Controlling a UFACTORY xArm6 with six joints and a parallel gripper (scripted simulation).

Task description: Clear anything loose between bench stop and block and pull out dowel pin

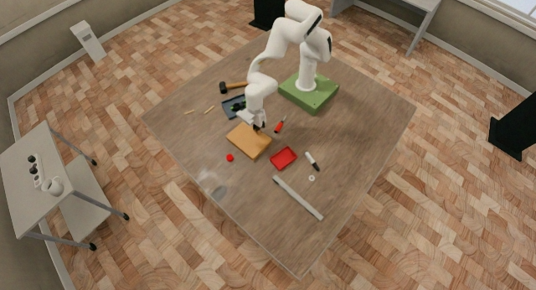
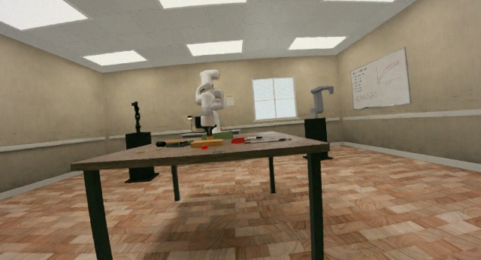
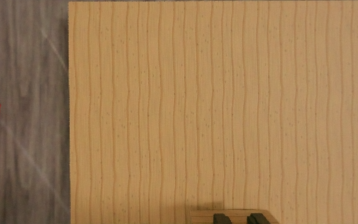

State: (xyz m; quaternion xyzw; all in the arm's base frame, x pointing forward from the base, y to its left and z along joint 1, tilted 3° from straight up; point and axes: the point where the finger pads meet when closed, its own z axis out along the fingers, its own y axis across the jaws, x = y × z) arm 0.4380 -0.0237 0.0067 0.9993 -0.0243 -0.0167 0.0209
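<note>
Right now my hand is 2 cm above the dowel pin. The rest, counted from my hand: tan bench board (5 cm below, 5 cm ahead, 1 cm to the right); then red cap (20 cm ahead, 7 cm below, 2 cm to the right); then small wooden block (3 cm below).
</note>
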